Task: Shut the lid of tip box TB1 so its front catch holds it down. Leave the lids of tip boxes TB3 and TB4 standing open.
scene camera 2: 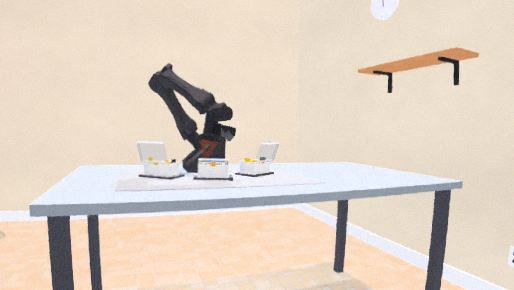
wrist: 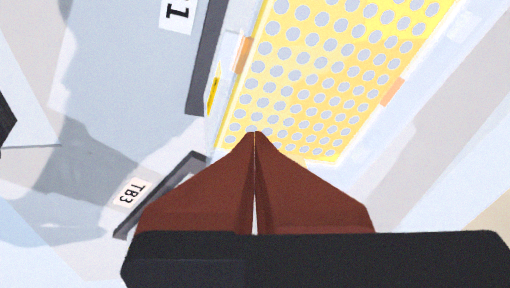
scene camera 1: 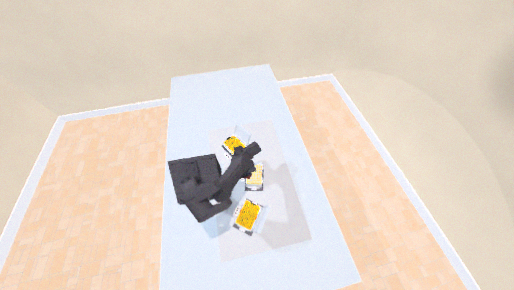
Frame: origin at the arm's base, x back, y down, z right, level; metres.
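Where they show: gripper, fingertip midpoint: (scene camera 2: 206,158) (wrist: 254,143) (scene camera 1: 249,177); arm's base, origin of the base link: (scene camera 1: 193,179).
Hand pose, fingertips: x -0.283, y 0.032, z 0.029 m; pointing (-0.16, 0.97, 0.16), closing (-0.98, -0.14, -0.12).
Things, the pixels of their top centre, and the offset from my fingertips. Level surfaces: height alone.
- Tip box TB1, middle of its top: (wrist: 314,94) (scene camera 2: 213,158) (scene camera 1: 252,172) dx -0.021, dy +0.000, dz -0.027 m
- Tip box TB3, middle of its top: (scene camera 2: 163,160) (scene camera 1: 245,213) dx +0.043, dy +0.011, dz +0.172 m
- Tip box TB4, middle of its top: (scene camera 2: 253,159) (scene camera 1: 232,145) dx +0.063, dy +0.011, dz -0.228 m
- pale mat, its level: dy +0.077 m
- light blue table, its level: dy +0.080 m
Tip box TB1 (scene camera 1: 255,175) (scene camera 2: 212,171) (wrist: 320,75) is the middle white box. Its clear lid lies down over the yellow rack; whether the front catch is engaged I cannot tell. My gripper (scene camera 1: 247,175) (scene camera 2: 207,155) (wrist: 254,143) is shut and empty, its tips close to TB1, overlapping the box's near end in the wrist view. Tip box TB3 (scene camera 1: 247,215) (scene camera 2: 161,170) has its lid (scene camera 2: 152,151) standing open; the fingers hide much of it in the wrist view. Tip box TB4 (scene camera 1: 233,145) (scene camera 2: 256,167) has its lid (scene camera 1: 243,134) (scene camera 2: 269,151) open.
The boxes stand on a pale mat (scene camera 1: 290,220) on the light blue table (scene camera 1: 220,100) (scene camera 2: 375,177). TB3 and TB4 flank TB1, their raised lids on the side away from the robot base (scene camera 1: 195,172). A wooden shelf (scene camera 2: 425,60) is on the wall.
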